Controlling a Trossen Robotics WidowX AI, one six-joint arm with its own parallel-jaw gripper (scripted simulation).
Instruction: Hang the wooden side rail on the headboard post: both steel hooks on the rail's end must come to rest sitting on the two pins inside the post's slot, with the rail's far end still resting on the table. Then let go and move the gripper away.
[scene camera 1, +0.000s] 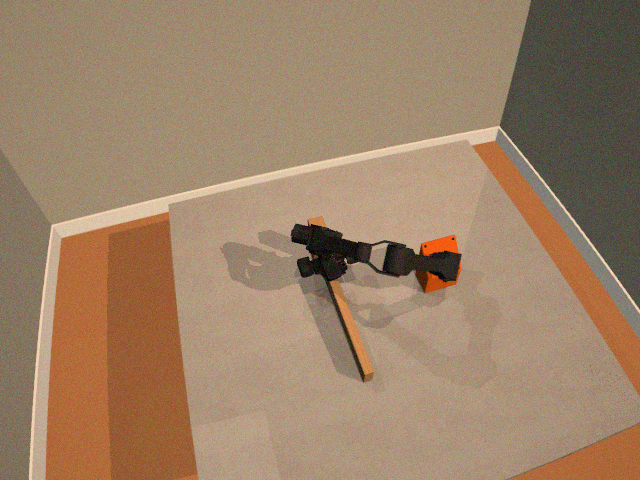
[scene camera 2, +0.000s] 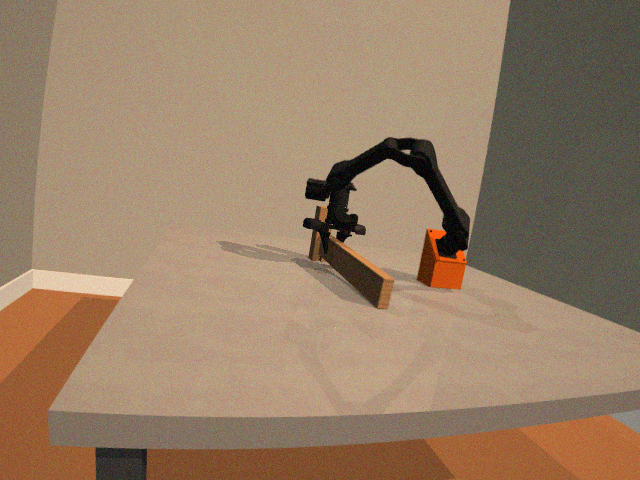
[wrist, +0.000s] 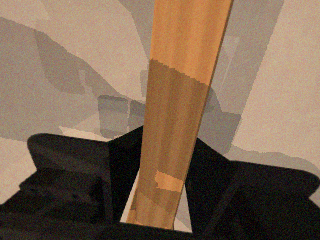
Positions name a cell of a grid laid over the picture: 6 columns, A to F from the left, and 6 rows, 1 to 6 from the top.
Labels:
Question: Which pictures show the wooden side rail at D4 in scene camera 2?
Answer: Scene camera 1, scene camera 2 and the wrist view: all of them.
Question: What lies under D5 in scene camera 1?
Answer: A wooden side rail.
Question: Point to my gripper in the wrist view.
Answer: D4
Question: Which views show my gripper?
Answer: Scene camera 1, scene camera 2 and the wrist view: all of them.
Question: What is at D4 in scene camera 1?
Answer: My gripper.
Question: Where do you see a wooden side rail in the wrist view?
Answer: D2

